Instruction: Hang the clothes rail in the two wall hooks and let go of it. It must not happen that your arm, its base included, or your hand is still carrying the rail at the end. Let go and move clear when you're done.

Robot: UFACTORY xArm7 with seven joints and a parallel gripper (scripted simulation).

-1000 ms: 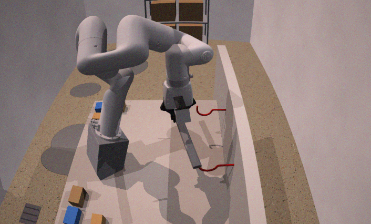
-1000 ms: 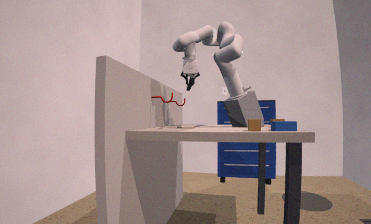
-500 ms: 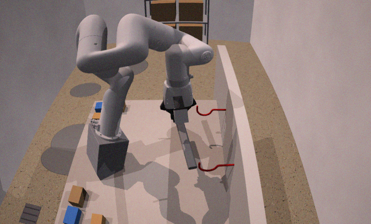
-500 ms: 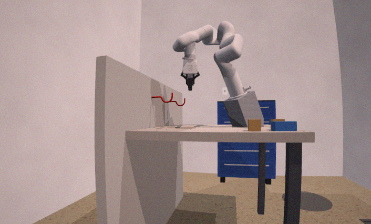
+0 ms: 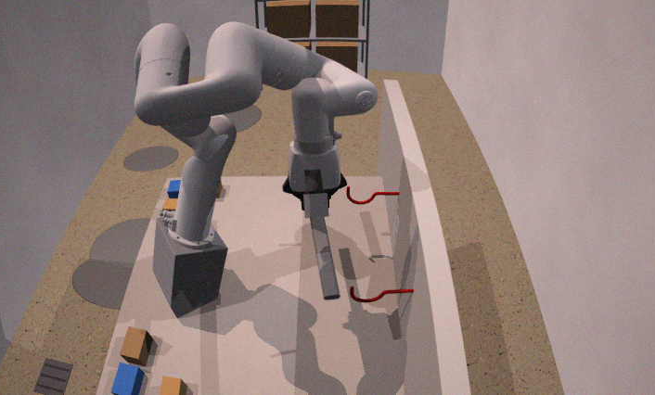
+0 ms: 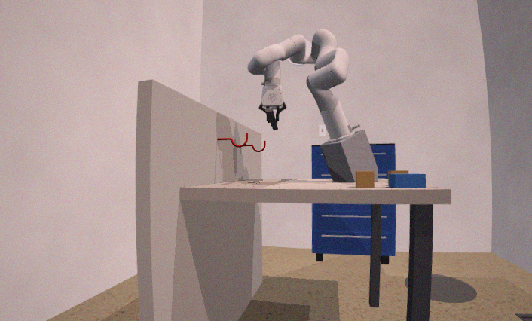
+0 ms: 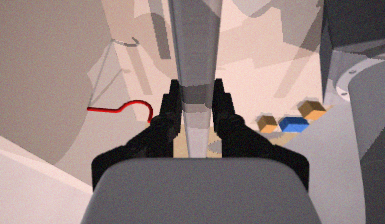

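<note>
Right now my hand is 1 cm above the clothes rail. Also, from my hand: wall panel (52 cm below, 24 cm ahead, 1 cm to the right).
</note>
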